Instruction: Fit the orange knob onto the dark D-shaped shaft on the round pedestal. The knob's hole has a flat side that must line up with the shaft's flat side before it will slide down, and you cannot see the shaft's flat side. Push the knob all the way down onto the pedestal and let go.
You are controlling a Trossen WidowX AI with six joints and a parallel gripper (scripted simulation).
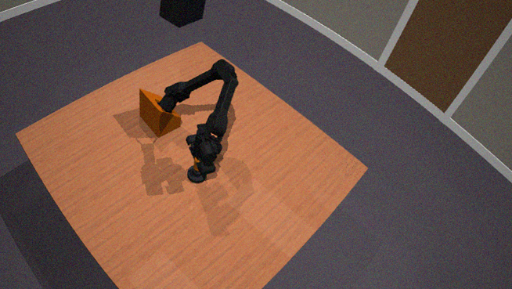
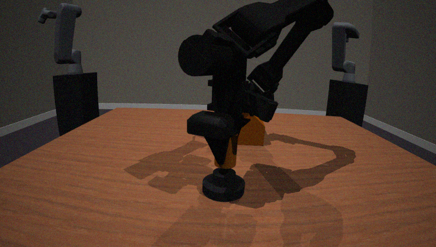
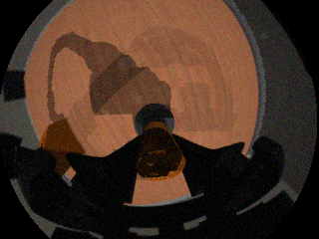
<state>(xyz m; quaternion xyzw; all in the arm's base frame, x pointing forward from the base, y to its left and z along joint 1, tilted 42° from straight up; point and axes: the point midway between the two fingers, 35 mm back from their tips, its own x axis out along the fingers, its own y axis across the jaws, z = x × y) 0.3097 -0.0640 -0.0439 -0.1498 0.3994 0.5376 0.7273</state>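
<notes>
The orange knob lies 2 cm above my gripper tip. Round my gripper tip: dark round pedestal (4 cm below).
</notes>
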